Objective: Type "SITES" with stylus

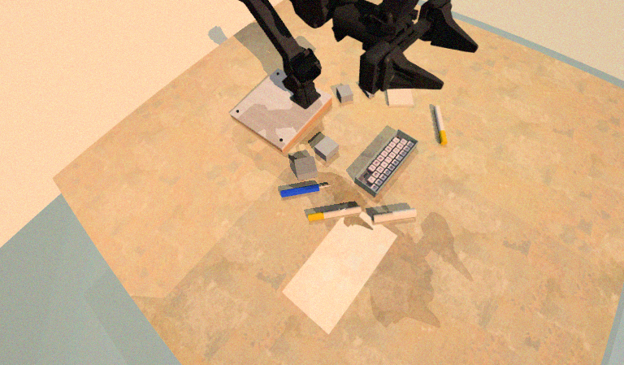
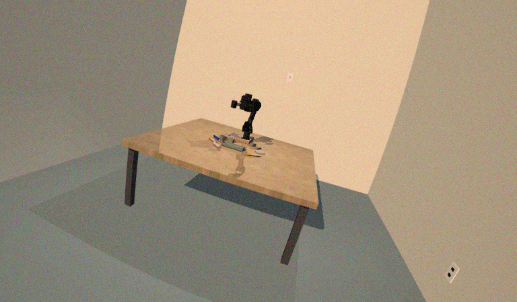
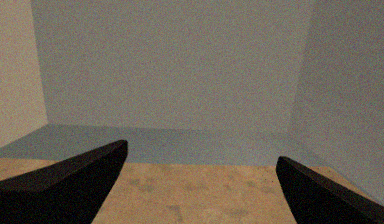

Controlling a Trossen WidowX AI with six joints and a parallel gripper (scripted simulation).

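Right now the blue stylus is 15 cm behind my gripper tip, 16 cm to the right of it and 33 cm below it. Also, from my gripper tip: pale stick (4 cm ahead, 9 cm to the right, 33 cm below); then pale pad (16 cm behind, 21 cm to the left, 34 cm below).
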